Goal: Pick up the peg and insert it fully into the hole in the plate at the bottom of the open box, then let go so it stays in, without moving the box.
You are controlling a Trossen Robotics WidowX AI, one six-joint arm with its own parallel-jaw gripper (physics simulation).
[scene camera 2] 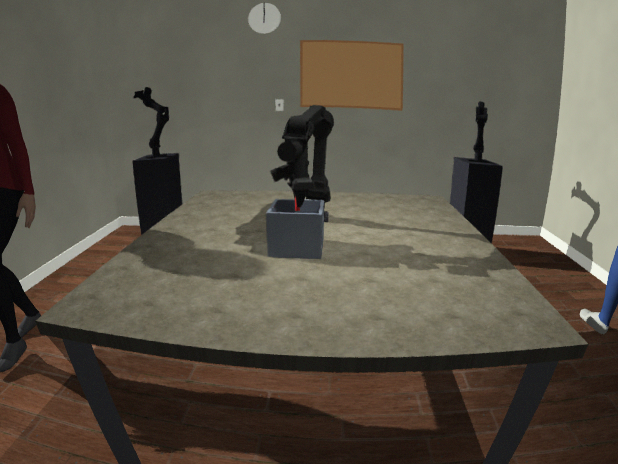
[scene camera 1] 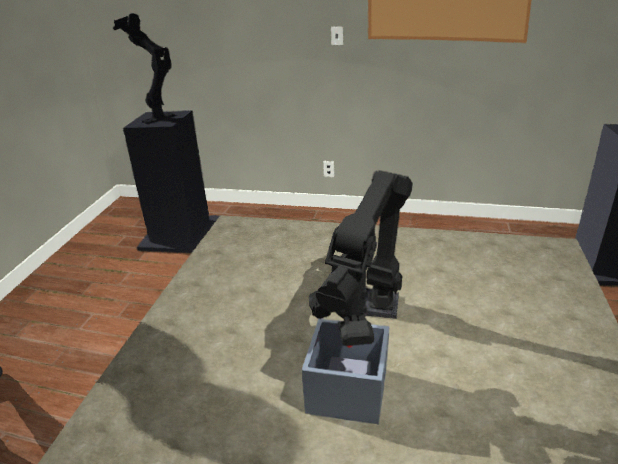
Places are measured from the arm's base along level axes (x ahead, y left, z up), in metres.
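Pixels of known places: gripper, between the fingertips: (scene camera 2: 298, 206); arm's base, origin of its link: (scene camera 1: 381, 301).
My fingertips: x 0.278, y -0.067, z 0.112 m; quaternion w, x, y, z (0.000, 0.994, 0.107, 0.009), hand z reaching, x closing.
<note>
Ahead of a thing's pixels: the offset from my fingertips to its middle. Level surfaces: height alone.
The open blue-grey box {0.059 m down, 0.031 m ahead, 0.005 m right} (scene camera 1: 343, 398) (scene camera 2: 295, 236) stands upright on the table. My gripper (scene camera 1: 351, 342) (scene camera 2: 298, 201) points down at the box's opening, with its fingers partly below the rim. It is shut on the red peg {0.027 m up, 0.000 m ahead, 0.004 m right} (scene camera 1: 349, 346) (scene camera 2: 296, 204), and a small part of the peg shows beside and below the fingers. The pale plate {0.093 m down, 0.031 m ahead, 0.005 m right} (scene camera 1: 357, 366) shows at the bottom of the box in scene camera 1, partly in shadow. The peg's lower end and the hole cannot be made out. The front wall hides the plate in scene camera 2.
The box's rim and walls stand close around the gripper. The arm's base (scene camera 1: 382, 306) is behind the box on the table {0.128 m down} (scene camera 1: 240, 310) (scene camera 2: 320, 315). Other arms stand on dark pedestals (scene camera 1: 167, 185) (scene camera 2: 158, 187) off the table. A person (scene camera 2: 10, 150) stands at the left.
</note>
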